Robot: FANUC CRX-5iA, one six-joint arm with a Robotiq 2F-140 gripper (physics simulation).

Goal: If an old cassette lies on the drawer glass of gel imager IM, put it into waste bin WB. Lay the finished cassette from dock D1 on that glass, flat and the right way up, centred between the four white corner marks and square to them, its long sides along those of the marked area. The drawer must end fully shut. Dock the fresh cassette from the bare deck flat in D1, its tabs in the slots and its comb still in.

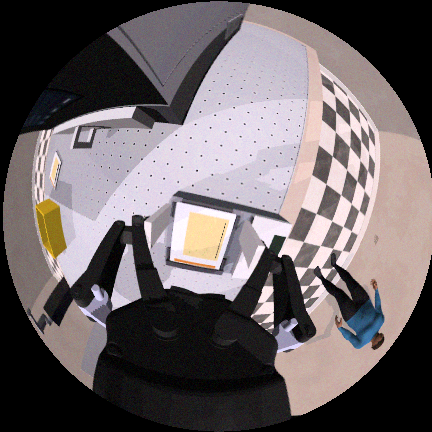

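Observation:
My gripper (205, 221) is open and empty, its pale finger pads on either side of a cassette (206, 234) in the dock (257, 213). That cassette has a white frame, a yellow gel, a row of dark marks along its right side and an orange strip at its near edge. It lies flat within the dark dock frame. Another white-framed cassette (55, 169) with a yellow-orange middle lies on the deck at far left; its comb is too small to make out. A large dark grey housing (200, 42), apparently the gel imager, fills the upper left. Its drawer glass cannot be made out.
A yellow box (51, 229), possibly the waste bin, stands at left. A small dark square frame (77, 137) is at upper left. A white block with a dark green panel (276, 244) adjoins the dock at right. The perforated deck (240, 135) ends at a beige edge (310, 130). A person (362, 320) is at lower right.

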